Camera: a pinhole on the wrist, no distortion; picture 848 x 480 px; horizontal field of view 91.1 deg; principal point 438.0 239.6 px. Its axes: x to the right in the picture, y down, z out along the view. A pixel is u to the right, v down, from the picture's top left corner.
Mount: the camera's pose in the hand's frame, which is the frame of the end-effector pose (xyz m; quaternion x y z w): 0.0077 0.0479 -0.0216 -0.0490 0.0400 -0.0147 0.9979
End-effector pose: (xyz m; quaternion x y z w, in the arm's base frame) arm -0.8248 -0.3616 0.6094 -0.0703 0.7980 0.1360 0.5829
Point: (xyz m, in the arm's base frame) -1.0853 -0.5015 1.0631
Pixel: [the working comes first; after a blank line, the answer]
In the camera's frame: -0.3308 -0.0202 -0.4175

behind the camera
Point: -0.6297 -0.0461 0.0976
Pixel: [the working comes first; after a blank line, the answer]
In the camera's frame: 0.3919 0.0977 0.4830

775 324
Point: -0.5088 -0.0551 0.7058
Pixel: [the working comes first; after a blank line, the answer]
In the camera's frame: -0.2175 0.1291 0.3726

195 384
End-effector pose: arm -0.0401 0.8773 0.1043 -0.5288 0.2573 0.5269 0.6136
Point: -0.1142 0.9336 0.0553
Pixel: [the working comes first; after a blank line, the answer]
In the camera's frame: 0.0259 0.0254 0.0814

570 369
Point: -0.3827 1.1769 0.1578
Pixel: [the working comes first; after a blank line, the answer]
In the camera's frame: -0.0872 0.1707 0.4098

350 413
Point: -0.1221 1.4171 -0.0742
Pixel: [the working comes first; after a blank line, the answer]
In the camera's frame: 0.2845 -0.0067 0.5088

671 234
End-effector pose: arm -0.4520 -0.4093 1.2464 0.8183 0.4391 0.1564 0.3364
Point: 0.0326 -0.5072 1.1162
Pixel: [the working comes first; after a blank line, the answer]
In the camera's frame: 0.1503 0.1597 0.4548

575 386
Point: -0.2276 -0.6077 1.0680
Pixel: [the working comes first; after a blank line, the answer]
In the camera's frame: -0.0665 0.0076 0.3550

360 248
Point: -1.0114 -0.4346 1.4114
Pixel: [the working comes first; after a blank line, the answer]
In the camera's frame: -0.3102 -0.2360 -0.4472

behind the camera
